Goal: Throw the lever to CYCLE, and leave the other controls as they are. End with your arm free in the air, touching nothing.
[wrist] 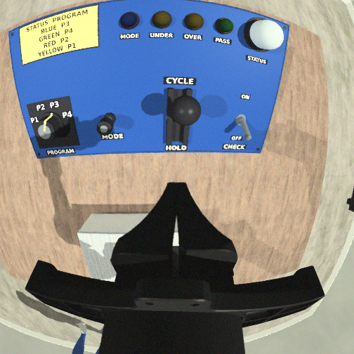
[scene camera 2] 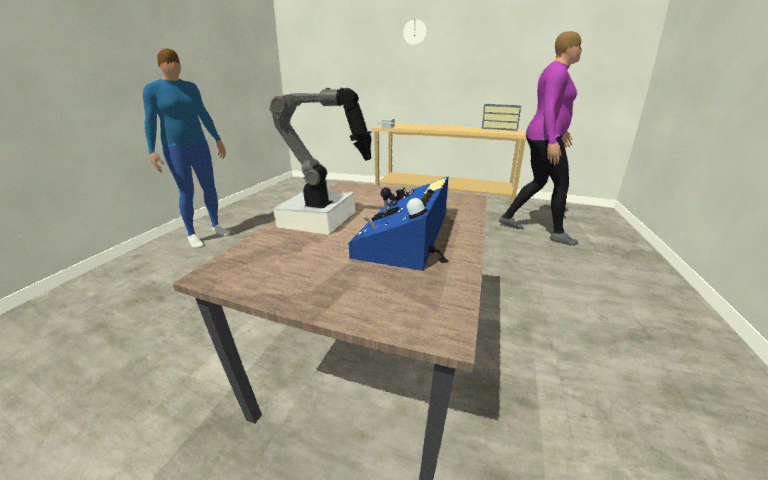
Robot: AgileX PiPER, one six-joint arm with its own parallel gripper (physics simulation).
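The blue console (scene camera 2: 390, 249) (wrist: 135, 65) stands on the table. Its black ball-topped lever (scene camera 2: 386, 193) (wrist: 185, 110) rises from the slot between CYCLE and HOLD; in the wrist view the ball lies nearer the CYCLE label. The CHECK toggle (scene camera 2: 370, 222) (wrist: 243, 127) slants down beside OFF. The PROGRAM knob (wrist: 46, 129) has its yellow pointer line toward P3. The small black MODE control (wrist: 106, 123) stands left of the lever. The white STATUS dome (scene camera 2: 415, 207) (wrist: 266, 34) is at the upper right. My gripper (scene camera 2: 368, 159) (wrist: 176, 192) is shut and empty, in the air above the console, touching nothing.
The wooden table (scene camera 2: 317, 294) (wrist: 295, 175) carries the white base block (scene camera 2: 300, 219) (wrist: 102, 223) under my arm. A black cable (scene camera 2: 439, 254) leaves the console's back. A wooden bench (scene camera 2: 447, 130) stands at the wall. Two people (scene camera 2: 176, 118) (scene camera 2: 555, 101) stand beyond the table.
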